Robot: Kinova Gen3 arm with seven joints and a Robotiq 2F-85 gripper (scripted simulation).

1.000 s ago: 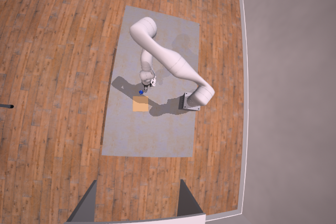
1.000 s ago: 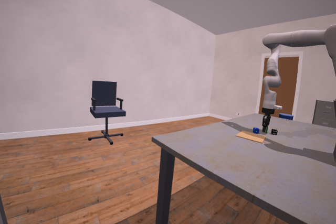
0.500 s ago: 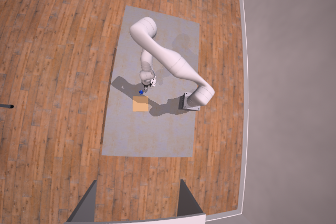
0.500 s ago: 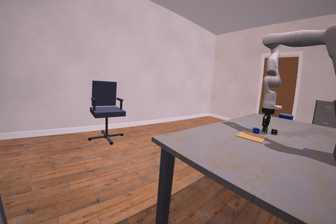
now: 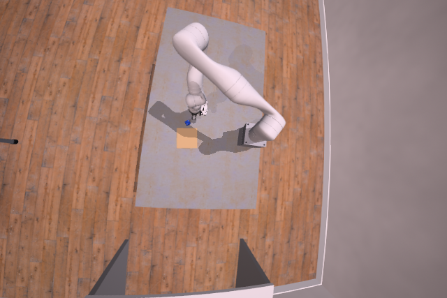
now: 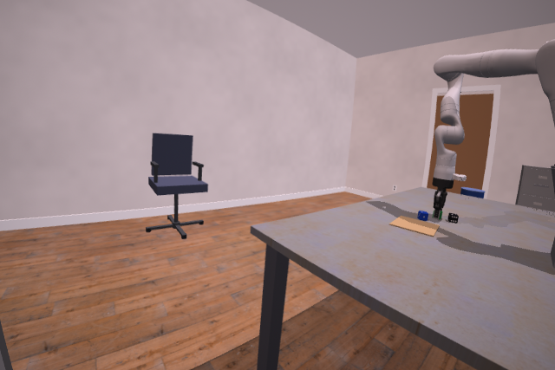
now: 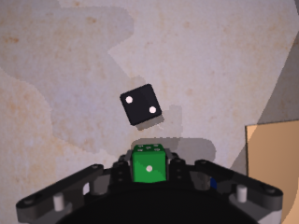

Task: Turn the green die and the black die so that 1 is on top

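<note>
My hand is 50 mm past the black die and 20 mm to the left of it. Round my hand: blue die (80 mm to the left, 20 mm ahead); then tan mat (180 mm to the left, 20 mm below); then green die (right at my hand).
</note>
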